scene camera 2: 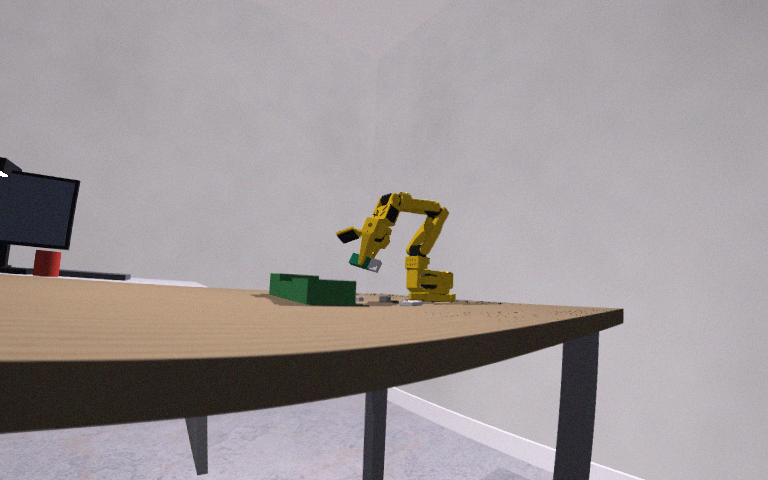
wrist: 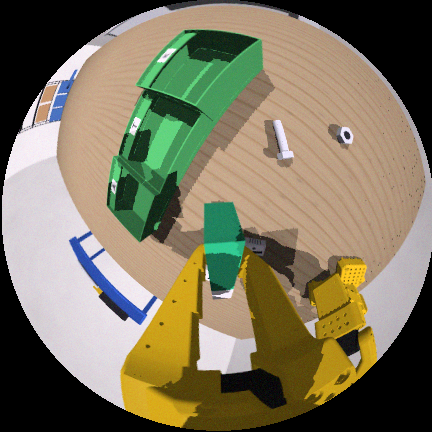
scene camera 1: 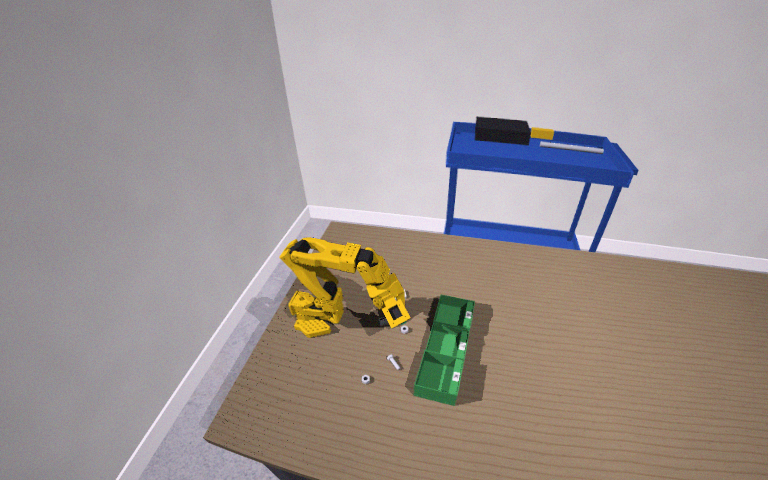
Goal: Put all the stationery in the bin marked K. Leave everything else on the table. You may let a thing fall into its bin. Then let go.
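Places are measured from the arm's base along level axes (x left, y back, z up), in centimetres.
Pixels of known places: end effector, tool point: (scene camera 2: 361, 263) (wrist: 208, 251); arm's base, origin of the base link: (scene camera 2: 425, 300) (wrist: 331, 276) (scene camera 1: 324, 321).
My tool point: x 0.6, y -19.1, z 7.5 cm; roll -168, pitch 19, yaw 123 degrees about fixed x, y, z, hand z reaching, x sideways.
Observation:
Ahead of a thing's pixels: the offset from my tool point to its top centre. "*": to the spot under its first point.
My gripper (scene camera 2: 363, 262) (wrist: 224, 248) is shut on an eraser {dx +0.0, dy +0.9, dz +2.3 cm} (scene camera 2: 357, 260) (wrist: 220, 222), a green block with a white end, held above the table beside the A end of the bins. In scene camera 1 the jaw tips and eraser are hidden behind the yellow camera mount. A grey sharpener {dx +2.2, dy +4.8, dz -6.4 cm} (scene camera 1: 382, 321) (scene camera 2: 385, 298) (wrist: 256, 246) lies on the table in shadow, partly behind the right jaw in the wrist view. The bin marked K {* dx -15.1, dy -9.5, dz -3.1 cm} (scene camera 1: 434, 390) (wrist: 254, 59) is the end compartment of the green box, nearest the bolt.
The T bin {dx -2.6, dy -10.6, dz -2.9 cm} (wrist: 186, 156) and A bin {* dx +10.0, dy -9.4, dz -4.5 cm} (wrist: 134, 229) adjoin K. A white bolt {dx -8.4, dy +0.0, dz -6.2 cm} (scene camera 1: 393, 362) (wrist: 281, 140), a nut {dx -13.6, dy +4.9, dz -6.7 cm} (scene camera 1: 365, 379) (wrist: 345, 135) and another nut {dx +0.8, dy -0.4, dz -6.7 cm} (scene camera 1: 404, 329) lie on the table. A small white thing {dx +11.1, dy +4.0, dz -6.8 cm} (scene camera 1: 405, 294) shows beside the gripper, mostly hidden.

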